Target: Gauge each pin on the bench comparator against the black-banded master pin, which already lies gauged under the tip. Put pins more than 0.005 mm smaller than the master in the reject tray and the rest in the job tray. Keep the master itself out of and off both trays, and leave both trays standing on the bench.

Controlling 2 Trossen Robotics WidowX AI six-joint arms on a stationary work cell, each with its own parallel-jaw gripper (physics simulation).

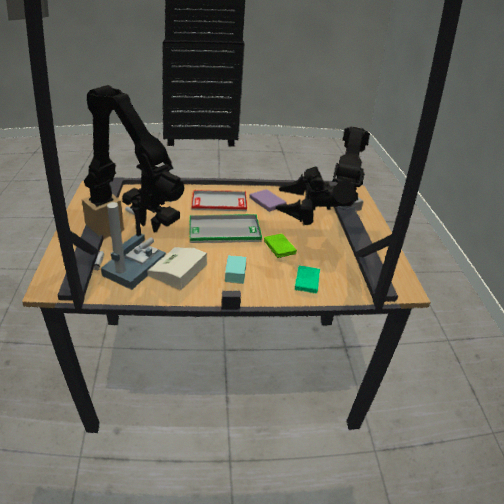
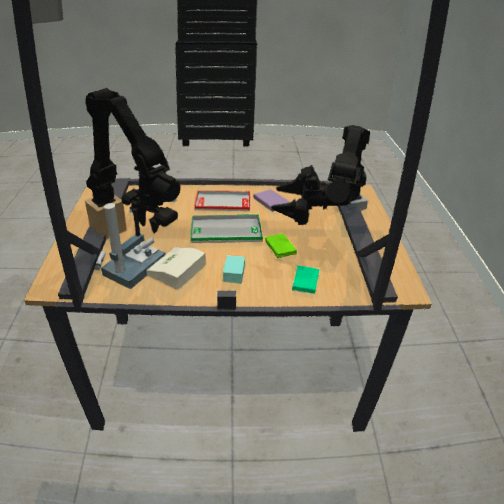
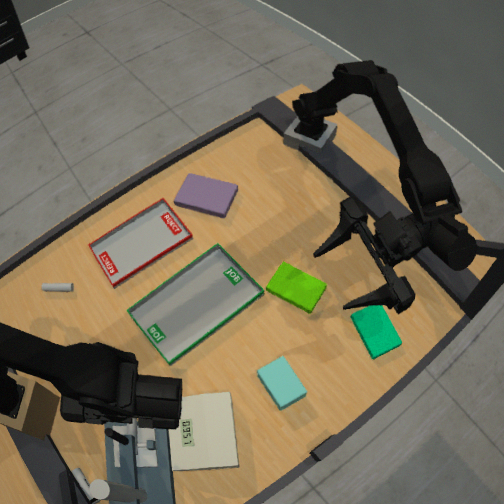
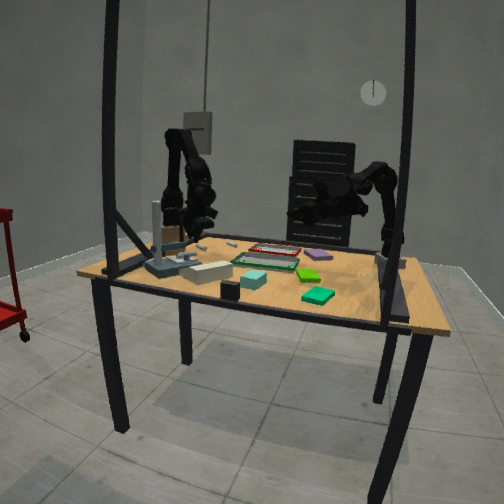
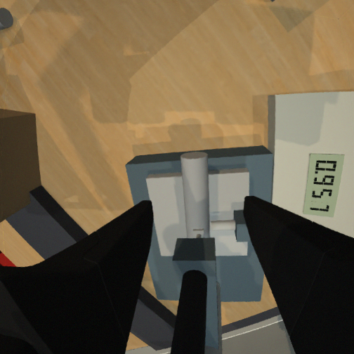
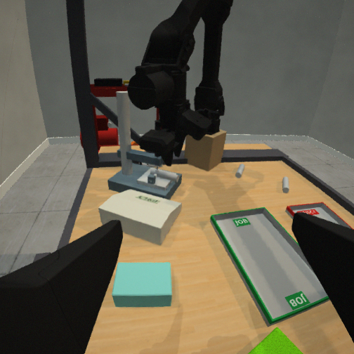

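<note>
A grey pin (image 5: 195,190) lies on the white anvil of the blue comparator (image 1: 112,272) (image 5: 137,172), by the tip. My left gripper (image 5: 197,206) (image 1: 147,230) is part open above it, one finger either side, not holding it. The display (image 5: 323,185) reads about 0.95, last digit unclear. Loose pins lie at the back left (image 6: 240,170) (image 6: 285,184); another pin (image 1: 99,260) (image 3: 82,482) lies beside the comparator. I cannot make out the master's black band. The green job tray (image 3: 216,327) and red reject tray (image 3: 153,260) stand empty. My right gripper (image 3: 330,281) (image 6: 207,225) is open and empty above the bench.
A purple block (image 3: 206,195) lies by the reject tray, a lime block (image 3: 296,287) by the job tray. A green block (image 3: 376,331) and a turquoise block (image 3: 281,382) lie nearer the front edge. The cream display box (image 3: 215,430) stands beside the comparator, whose column (image 1: 115,237) rises high.
</note>
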